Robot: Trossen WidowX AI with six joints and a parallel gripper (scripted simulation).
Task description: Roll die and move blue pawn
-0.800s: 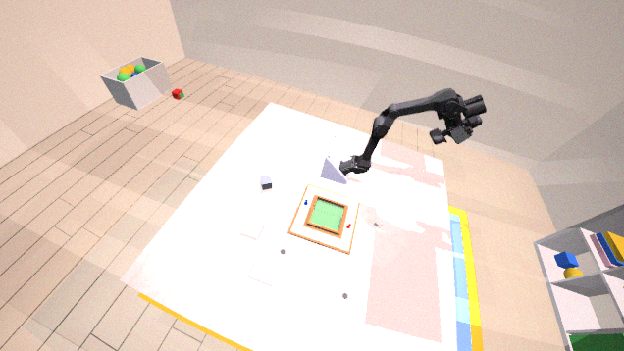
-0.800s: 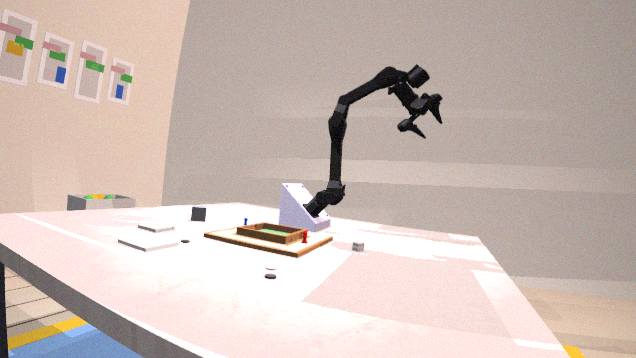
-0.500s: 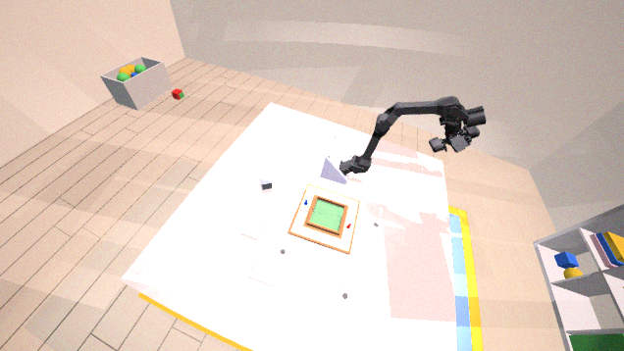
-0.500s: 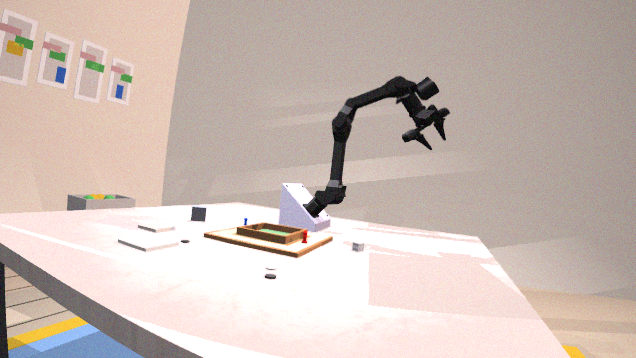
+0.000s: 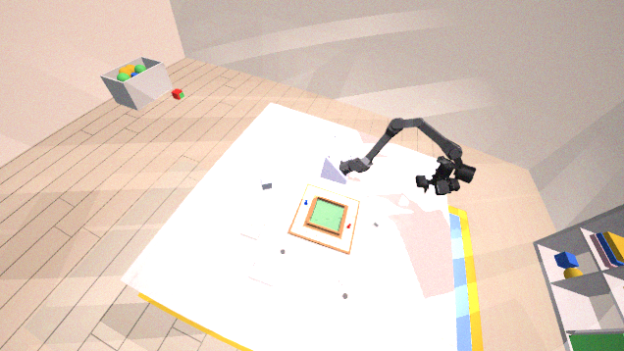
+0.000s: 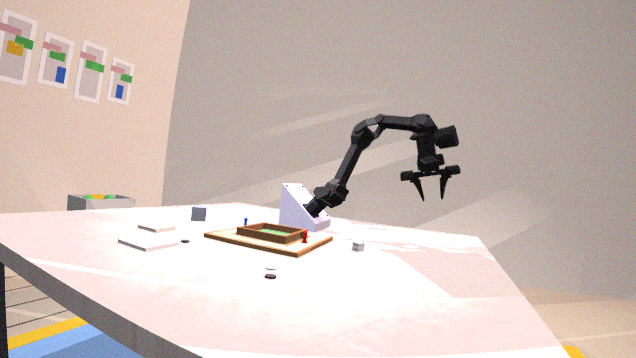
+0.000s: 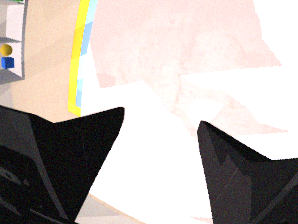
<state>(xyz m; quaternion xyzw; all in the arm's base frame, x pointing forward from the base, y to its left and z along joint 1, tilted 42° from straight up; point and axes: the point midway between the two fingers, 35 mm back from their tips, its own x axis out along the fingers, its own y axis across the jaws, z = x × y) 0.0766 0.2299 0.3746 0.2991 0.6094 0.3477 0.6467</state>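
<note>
My gripper tip is 19 cm short of the green tray, 45 cm to the left of it and 16 cm above it.
</note>
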